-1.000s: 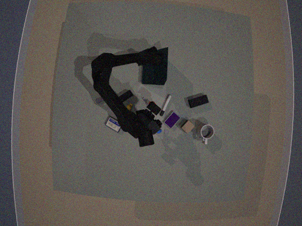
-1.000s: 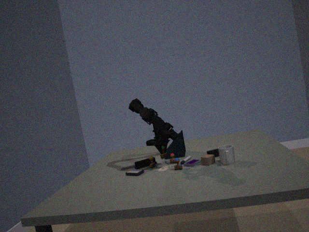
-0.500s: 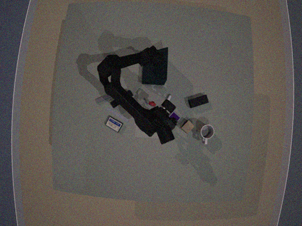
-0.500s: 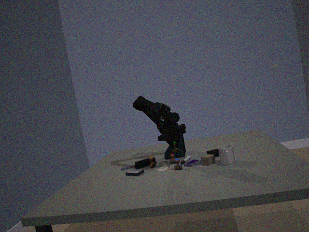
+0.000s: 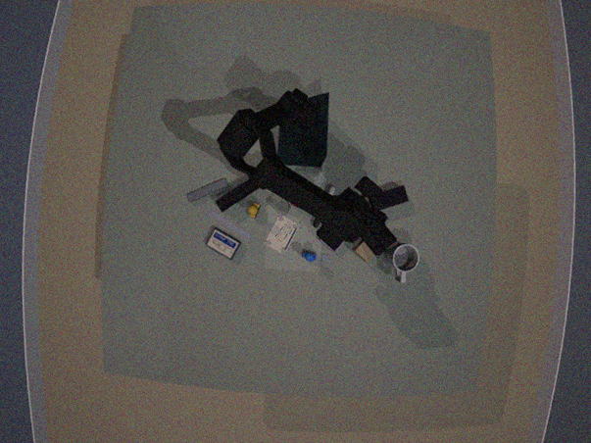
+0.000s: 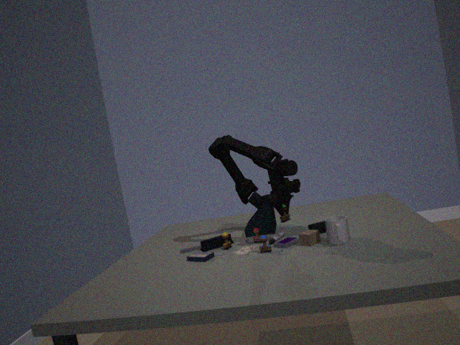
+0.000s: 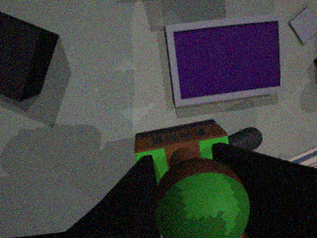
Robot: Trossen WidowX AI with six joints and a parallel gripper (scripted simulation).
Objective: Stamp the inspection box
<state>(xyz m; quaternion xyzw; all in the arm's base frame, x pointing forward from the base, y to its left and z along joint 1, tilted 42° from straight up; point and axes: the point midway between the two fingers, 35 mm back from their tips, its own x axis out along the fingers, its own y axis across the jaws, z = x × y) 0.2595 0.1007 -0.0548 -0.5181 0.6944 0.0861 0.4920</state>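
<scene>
Now: the marker 9 cm below my gripper tip and 6 cm to the right of it. From my gripper tip the other things lie so: green-knobbed stamp (right at my gripper tip); tan block (9 cm ahead, 8 cm to the left, 8 cm below); purple ink pad (10 cm below, 6 cm ahead, 1 cm to the right).
</scene>
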